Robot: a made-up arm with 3 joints. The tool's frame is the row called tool.
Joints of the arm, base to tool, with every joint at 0 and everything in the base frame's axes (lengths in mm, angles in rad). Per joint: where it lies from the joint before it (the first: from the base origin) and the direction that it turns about. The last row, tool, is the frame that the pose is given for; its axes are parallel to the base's.
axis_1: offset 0 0 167 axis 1 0 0
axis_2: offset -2 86 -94 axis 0 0 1
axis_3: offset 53 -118 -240 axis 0 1 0
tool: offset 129 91 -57
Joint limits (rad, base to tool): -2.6..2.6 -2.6..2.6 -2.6..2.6
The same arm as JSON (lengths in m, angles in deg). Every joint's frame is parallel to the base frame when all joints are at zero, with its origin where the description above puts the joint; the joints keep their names.
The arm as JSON. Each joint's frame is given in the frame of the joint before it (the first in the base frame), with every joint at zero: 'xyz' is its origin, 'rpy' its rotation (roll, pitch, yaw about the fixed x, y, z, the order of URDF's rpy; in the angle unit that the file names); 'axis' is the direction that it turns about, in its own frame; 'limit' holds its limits. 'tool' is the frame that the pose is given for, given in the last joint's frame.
{"units": {"length": "m", "angle": "deg"}, "joints": [{"name": "axis_1", "type": "revolute", "origin": {"xyz": [0.0, 0.0, 0.167], "rpy": [0.0, 0.0, 0.0]}, "axis": [1.0, 0.0, 0.0], "limit": {"lower": -148.97, "upper": 148.97}}, {"name": "axis_2", "type": "revolute", "origin": {"xyz": [-0.002, 0.086, -0.094], "rpy": [0.0, 0.0, 0.0]}, "axis": [0.0, 0.0, 1.0], "limit": {"lower": -148.97, "upper": 148.97}}, {"name": "axis_3", "type": "revolute", "origin": {"xyz": [0.053, -0.118, -0.24], "rpy": [0.0, 0.0, 0.0]}, "axis": [0.0, 1.0, 0.0], "limit": {"lower": -148.97, "upper": 148.97}}], "tool": {"origin": {"xyz": [0.129, 0.091, -0.057], "rpy": [0.0, 0.0, 0.0]}}}
